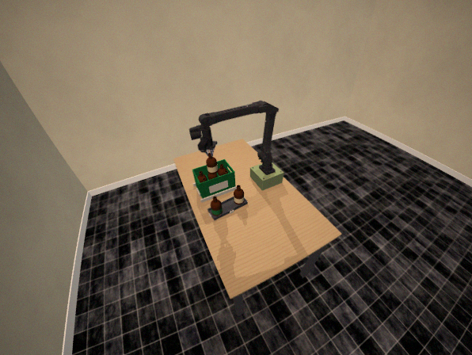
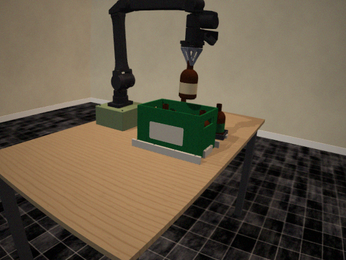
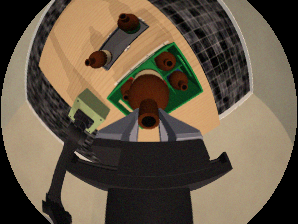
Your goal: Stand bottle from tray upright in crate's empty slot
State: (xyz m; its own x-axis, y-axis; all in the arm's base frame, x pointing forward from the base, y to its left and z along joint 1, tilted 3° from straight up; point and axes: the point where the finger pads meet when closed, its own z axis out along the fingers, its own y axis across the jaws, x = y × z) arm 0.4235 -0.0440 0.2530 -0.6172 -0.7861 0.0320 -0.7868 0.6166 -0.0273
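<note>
Right now my hand is 6 cm above the brown bottle. Round my hand: green crate 2 cm behind, 5 cm to the right, 26 cm below; then dark tray 2 cm behind, 19 cm to the left, 33 cm below.
</note>
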